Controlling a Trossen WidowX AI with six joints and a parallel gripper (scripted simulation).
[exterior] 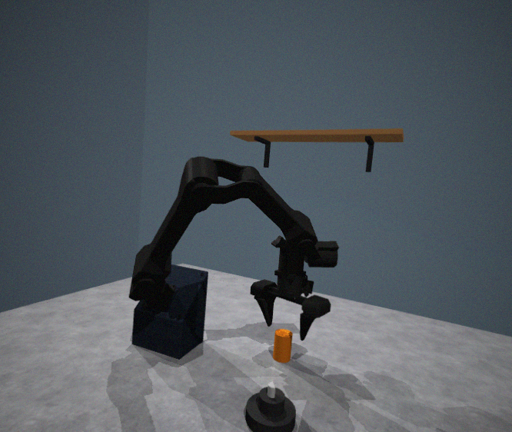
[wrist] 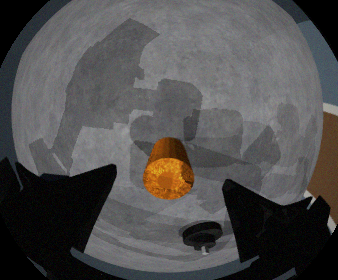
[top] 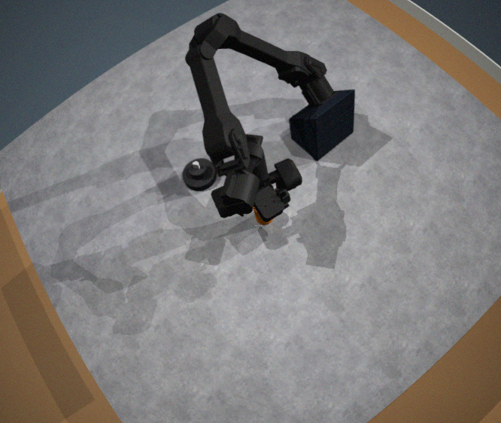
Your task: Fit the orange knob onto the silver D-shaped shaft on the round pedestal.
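Now: gripper tip 2 cm above the orange knob. Round my gripper tip: round pedestal: 20 cm to the right, 3 cm below, 2 cm ahead.
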